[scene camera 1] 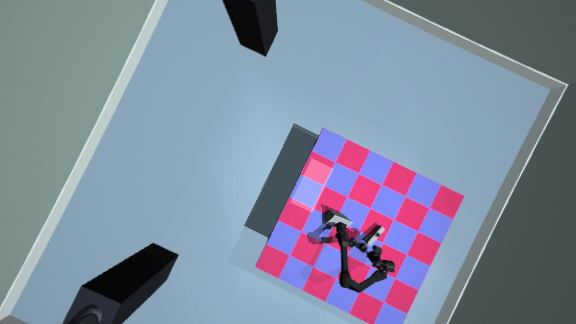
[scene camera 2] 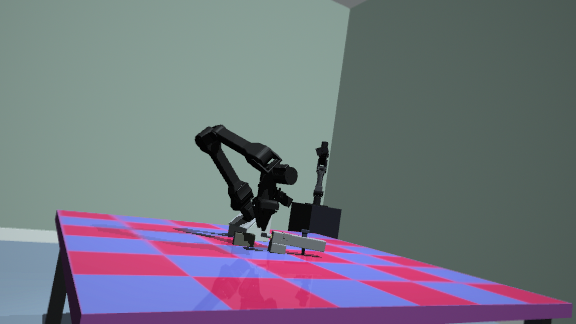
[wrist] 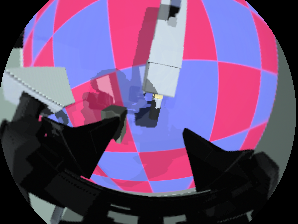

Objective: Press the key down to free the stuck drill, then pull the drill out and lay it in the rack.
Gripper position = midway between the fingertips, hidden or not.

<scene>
My gripper (scene camera 2: pixel 260 229) is open and holds nothing.
My gripper also shows in the wrist view (wrist: pixel 152 125).
</scene>
